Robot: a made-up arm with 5 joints.
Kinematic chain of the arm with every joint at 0, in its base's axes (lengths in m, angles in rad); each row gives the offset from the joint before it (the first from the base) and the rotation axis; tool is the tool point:
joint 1: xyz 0 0 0.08 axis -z
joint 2: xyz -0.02 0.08 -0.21 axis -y
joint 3: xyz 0.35 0 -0.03 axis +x
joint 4: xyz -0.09 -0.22 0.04 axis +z
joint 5: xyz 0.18 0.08 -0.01 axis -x
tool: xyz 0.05 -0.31 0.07
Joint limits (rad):
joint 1: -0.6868..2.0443
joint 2: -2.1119..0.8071
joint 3: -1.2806..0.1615
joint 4: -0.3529..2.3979
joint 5: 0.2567..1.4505
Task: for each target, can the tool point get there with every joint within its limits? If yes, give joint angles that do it. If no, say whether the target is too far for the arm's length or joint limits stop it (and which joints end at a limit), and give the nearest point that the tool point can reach.
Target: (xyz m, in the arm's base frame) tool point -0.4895 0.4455 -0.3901
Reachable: no: joint limits stop it (at a limit: joint 2, joint 3, joint 5) | nearest point -0.3288 0.2992 -0.4080 | short by 0.218 m
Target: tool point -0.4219 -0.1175 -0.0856
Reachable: no: joint limits stop it (at a limit: joint 1, joint 4, joint 5) | nearest point -0.5542 -0.1640 -0.0713 | short by 0.141 m
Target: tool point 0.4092 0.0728 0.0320
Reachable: yes | joints 0.1183 -0.0856 -0.0616 1.6770 0.4551
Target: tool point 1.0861 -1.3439 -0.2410
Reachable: no: too far | nearest point 0.4133 -0.5114 -0.1732 | short by 1.073 m
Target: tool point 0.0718 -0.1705 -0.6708
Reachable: yes | joints 1.5560 -1.6748 -0.4244 0.9397 0.5327
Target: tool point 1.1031 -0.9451 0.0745
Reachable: no: too far | nearest point 0.4955 -0.4245 -0.0363 | short by 0.808 m
